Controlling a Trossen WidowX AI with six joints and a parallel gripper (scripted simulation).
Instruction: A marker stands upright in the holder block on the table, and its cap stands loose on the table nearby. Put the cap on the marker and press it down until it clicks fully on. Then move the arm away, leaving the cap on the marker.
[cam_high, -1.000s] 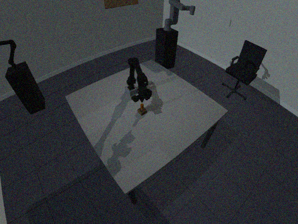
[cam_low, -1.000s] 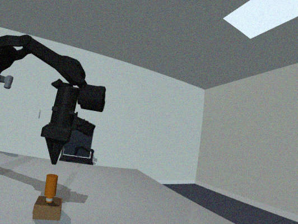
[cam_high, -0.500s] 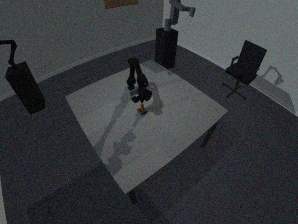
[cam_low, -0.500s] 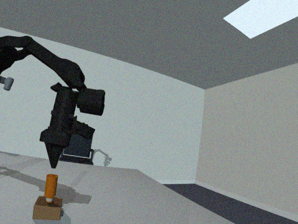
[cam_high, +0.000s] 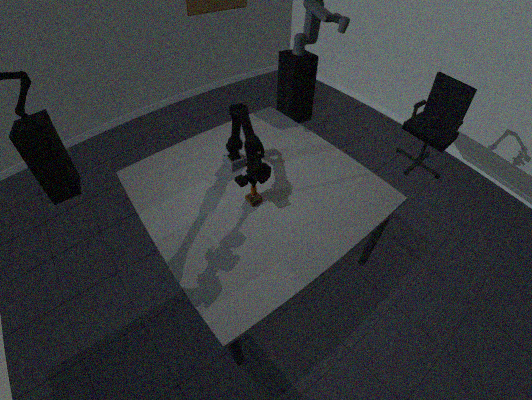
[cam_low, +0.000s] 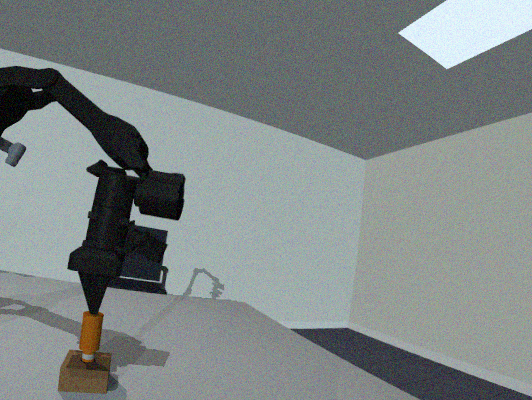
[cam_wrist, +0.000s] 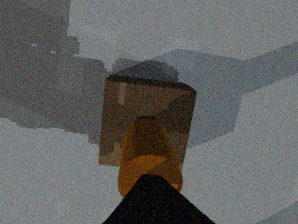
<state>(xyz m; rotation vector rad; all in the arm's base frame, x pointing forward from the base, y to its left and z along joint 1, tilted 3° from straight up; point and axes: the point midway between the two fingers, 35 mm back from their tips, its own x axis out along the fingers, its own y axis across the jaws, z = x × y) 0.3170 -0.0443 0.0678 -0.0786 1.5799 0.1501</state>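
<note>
Now: the orange cap 3 cm below my gripper tip. The rest, counted from my gripper tip: holder block 9 cm below.
</note>
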